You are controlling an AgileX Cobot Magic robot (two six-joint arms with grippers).
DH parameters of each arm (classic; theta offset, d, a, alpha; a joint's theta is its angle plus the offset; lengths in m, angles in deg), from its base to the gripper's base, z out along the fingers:
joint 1: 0 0.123 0 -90
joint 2: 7.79 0 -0.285 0
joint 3: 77.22 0 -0.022 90
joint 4: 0 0.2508 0 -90
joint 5: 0 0 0.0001 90
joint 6: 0 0.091 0 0
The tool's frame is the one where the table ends.
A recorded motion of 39 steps. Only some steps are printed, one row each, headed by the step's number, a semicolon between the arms.
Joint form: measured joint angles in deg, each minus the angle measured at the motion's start. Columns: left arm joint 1, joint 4, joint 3, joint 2, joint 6, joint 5; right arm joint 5, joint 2, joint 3, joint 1, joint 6, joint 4.
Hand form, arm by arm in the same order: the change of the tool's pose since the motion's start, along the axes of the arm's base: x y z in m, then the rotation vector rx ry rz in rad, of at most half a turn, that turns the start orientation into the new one. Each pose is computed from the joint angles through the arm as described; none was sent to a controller.
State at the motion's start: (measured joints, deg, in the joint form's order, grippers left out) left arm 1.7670 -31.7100 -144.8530 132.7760 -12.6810 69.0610; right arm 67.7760 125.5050 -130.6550 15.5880 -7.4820 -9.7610
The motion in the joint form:
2: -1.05 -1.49 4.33 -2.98 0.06 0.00; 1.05 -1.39 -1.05 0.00 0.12 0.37
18: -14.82 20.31 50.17 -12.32 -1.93 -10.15; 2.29 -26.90 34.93 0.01 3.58 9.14
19: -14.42 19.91 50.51 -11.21 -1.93 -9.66; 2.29 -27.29 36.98 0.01 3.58 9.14
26: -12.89 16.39 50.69 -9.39 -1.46 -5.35; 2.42 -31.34 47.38 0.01 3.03 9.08
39: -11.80 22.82 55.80 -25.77 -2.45 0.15; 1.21 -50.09 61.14 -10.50 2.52 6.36
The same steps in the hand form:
2: -0.0099 -0.0113 0.0056 -0.0249 0.0225 -0.0263; -0.0062 -0.0013 0.0161 0.0144 -0.0218 -0.0034
18: -0.0861 -0.0843 -0.1487 0.3927 0.4635 -0.1672; -0.1216 -0.0200 0.0227 0.1340 0.2183 -0.0419
19: -0.0859 -0.0818 -0.1587 0.3889 0.4990 -0.1663; -0.1250 -0.0209 0.0151 0.1257 0.2460 -0.0446
26: -0.0893 -0.0750 -0.1727 0.3352 0.6150 -0.1735; -0.1522 -0.0286 -0.0110 0.0882 0.3535 -0.0465
39: -0.1335 -0.0503 -0.0813 0.4239 0.5052 -0.1473; -0.2247 -0.1000 0.0181 0.0910 0.2293 -0.2151

